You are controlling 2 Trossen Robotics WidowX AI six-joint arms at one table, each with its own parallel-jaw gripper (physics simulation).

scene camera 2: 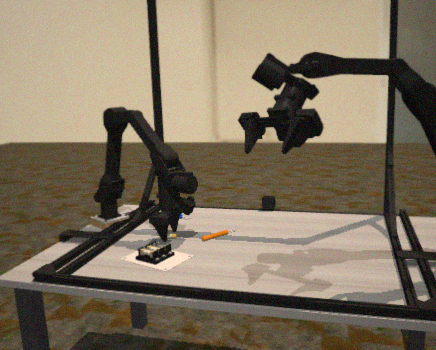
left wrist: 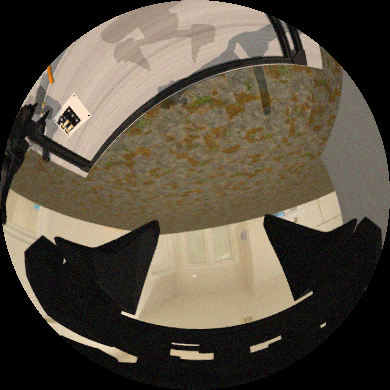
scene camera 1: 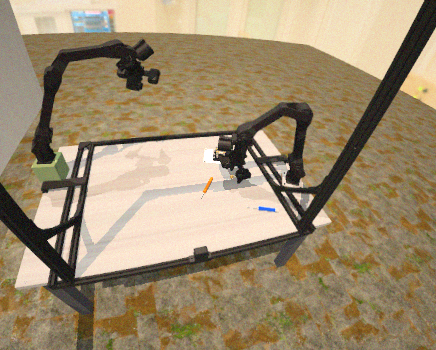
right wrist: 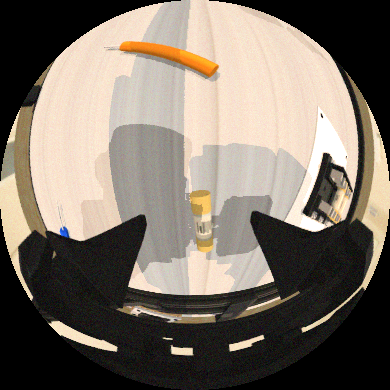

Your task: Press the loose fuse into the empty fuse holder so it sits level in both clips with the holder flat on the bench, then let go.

Note:
The left gripper (scene camera 2: 264, 152) is open, with nothing in its grasp. The right gripper (scene camera 2: 169, 236) is open and holds nothing. Also in view: an orange tool (right wrist: 205, 66).
The left gripper shows as well in the left wrist view (left wrist: 213, 223). The right gripper shows as well in the right wrist view (right wrist: 198, 218).

